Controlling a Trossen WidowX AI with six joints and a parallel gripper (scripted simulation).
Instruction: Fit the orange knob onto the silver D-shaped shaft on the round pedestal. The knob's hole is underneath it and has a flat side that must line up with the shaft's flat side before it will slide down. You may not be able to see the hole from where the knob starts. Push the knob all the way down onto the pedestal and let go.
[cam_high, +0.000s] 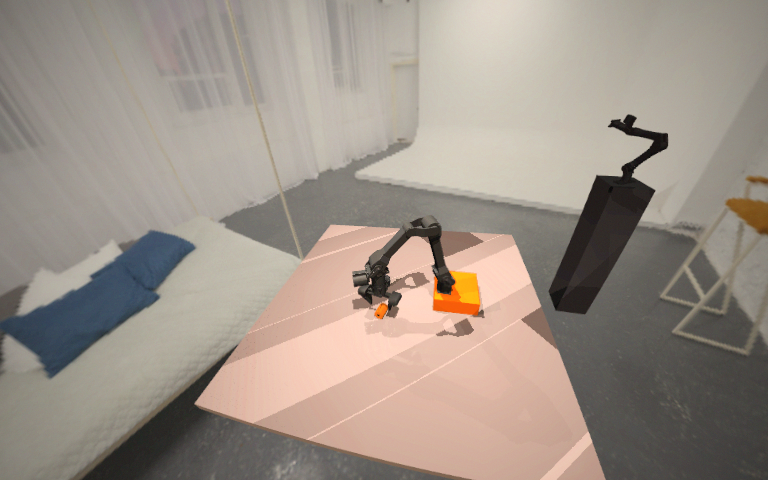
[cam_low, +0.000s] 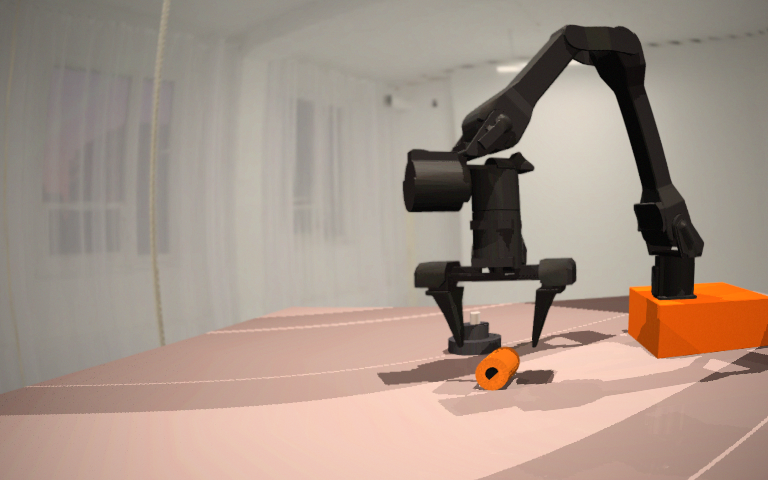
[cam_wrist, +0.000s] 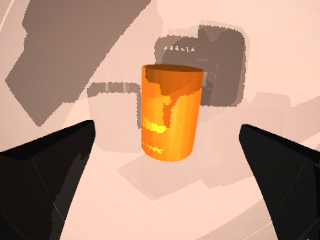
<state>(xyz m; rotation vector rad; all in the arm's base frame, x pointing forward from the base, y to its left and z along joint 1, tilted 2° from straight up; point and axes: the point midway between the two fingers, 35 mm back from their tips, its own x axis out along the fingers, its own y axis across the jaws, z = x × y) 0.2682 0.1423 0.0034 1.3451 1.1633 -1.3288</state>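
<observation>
The orange knob lies 20 mm to the right of my gripper tip and 30 mm below it. The rest, counted from my gripper tip: dark round pedestal (50 mm ahead, 210 mm to the right, 20 mm below).
</observation>
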